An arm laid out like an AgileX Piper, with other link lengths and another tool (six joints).
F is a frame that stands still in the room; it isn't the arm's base.
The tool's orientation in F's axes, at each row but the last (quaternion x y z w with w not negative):
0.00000 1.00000 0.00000 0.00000
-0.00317 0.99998 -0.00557 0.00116
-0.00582 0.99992 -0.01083 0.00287
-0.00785 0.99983 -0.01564 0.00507
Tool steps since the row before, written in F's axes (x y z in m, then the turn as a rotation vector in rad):
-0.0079 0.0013 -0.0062 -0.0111 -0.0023 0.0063
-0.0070 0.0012 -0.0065 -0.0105 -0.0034 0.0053
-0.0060 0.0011 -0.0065 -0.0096 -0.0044 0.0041
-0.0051 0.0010 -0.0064 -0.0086 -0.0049 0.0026
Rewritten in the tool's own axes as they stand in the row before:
0.0079 0.0013 0.0062 0.0111 -0.0023 -0.0063
0.0070 0.0013 0.0065 0.0105 -0.0034 -0.0053
0.0060 0.0013 0.0064 0.0096 -0.0044 -0.0041
0.0051 0.0013 0.0063 0.0087 -0.0048 -0.0025

